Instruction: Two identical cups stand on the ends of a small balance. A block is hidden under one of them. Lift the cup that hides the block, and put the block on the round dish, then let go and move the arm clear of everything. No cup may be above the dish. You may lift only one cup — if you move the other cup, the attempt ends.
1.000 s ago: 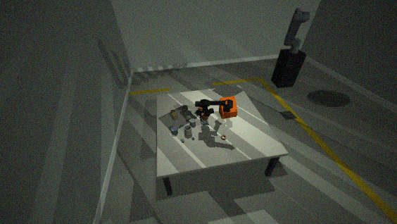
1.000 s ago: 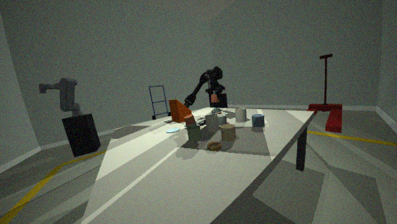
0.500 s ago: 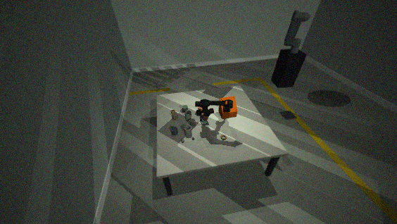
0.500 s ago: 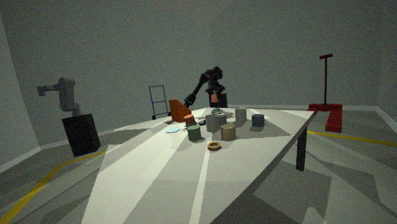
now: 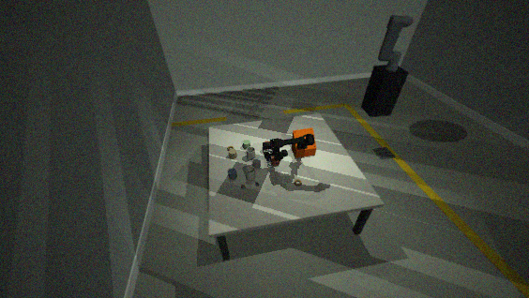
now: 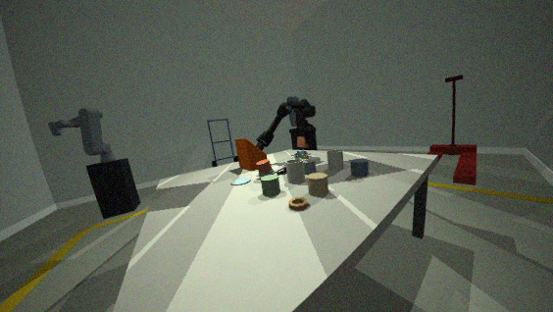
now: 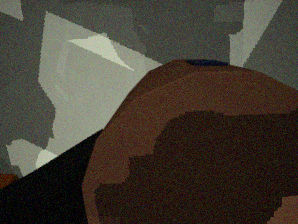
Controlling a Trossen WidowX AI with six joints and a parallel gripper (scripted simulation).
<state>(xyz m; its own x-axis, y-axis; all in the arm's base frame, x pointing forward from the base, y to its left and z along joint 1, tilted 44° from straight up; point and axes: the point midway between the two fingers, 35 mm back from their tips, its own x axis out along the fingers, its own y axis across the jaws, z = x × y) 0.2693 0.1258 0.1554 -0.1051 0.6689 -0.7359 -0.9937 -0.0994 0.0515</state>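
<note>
Now: the grey-teal block 20 mm ahead of my gripper tip, 40 mm to the right of it and 50 mm below it. From my gripper tip the other things lie so: pale-blue round dish (30 mm behind, 420 mm to the right, 130 mm below); balance (30 mm ahead, 170 mm to the right, 100 mm below); red-brown cup (20 mm to the left, 10 mm above).
</note>
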